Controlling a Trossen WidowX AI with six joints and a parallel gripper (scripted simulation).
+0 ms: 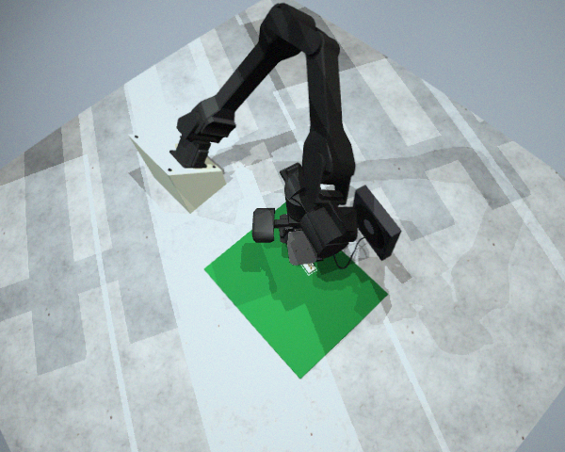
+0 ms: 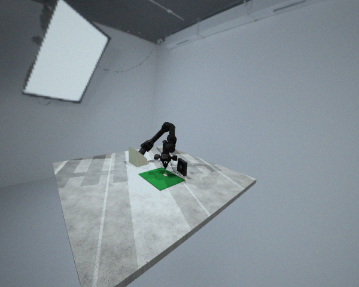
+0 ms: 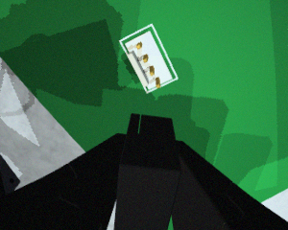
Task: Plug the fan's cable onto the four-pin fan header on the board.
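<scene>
Now: gripper tip 2 cm to the right of the black cable, 2 cm below it and 2 cm past it. Round my gripper tip: black plug 1 cm above; white four-pin fan header 7 cm below, 2 cm ahead, 1 cm to the right; green board 8 cm below, 6 cm to the right, 3 cm ahead.
</scene>
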